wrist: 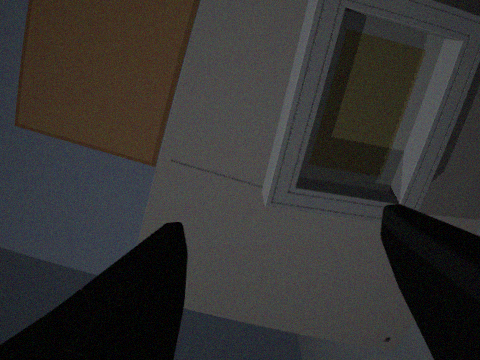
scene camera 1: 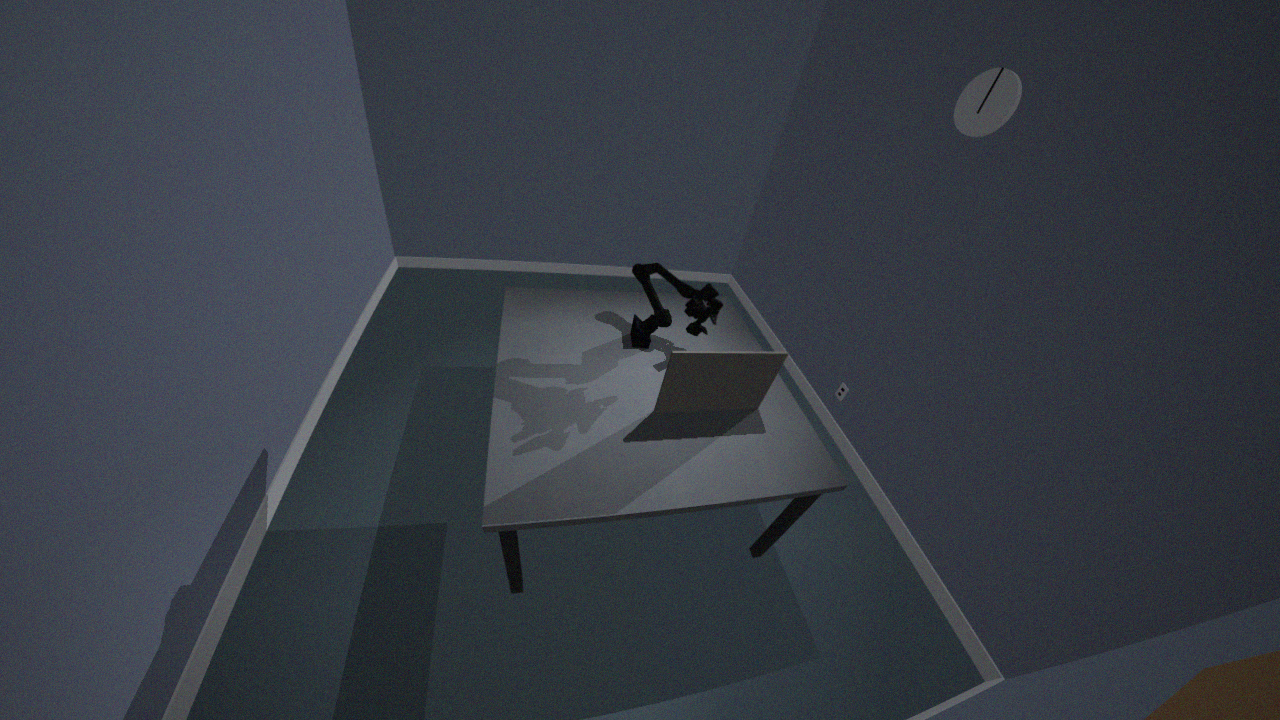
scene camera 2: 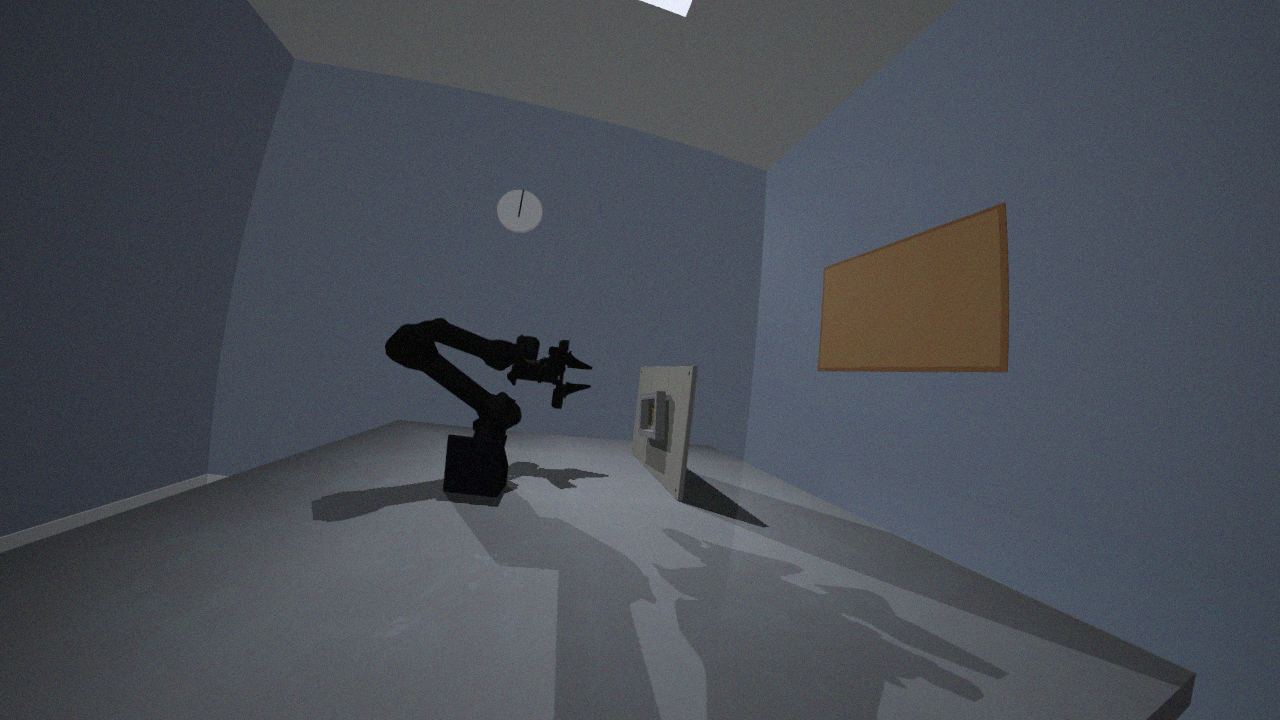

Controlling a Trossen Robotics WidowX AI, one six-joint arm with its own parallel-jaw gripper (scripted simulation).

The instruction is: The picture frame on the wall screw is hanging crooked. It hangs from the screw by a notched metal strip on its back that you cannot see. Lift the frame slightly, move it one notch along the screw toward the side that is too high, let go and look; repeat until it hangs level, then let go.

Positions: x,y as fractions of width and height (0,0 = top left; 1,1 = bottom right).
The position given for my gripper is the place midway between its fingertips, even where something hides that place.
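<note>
My gripper is there at (wrist: 0.59,0.64). A wall panel (scene camera 1: 0.54,0.53) is part of the scene, and I see the panel in the wrist view too (wrist: 0.68,0.77). There is also a picture frame (scene camera 2: 0.51,0.56); scene camera 1 does not show the frame, which is hidden by the wall panel.
</note>
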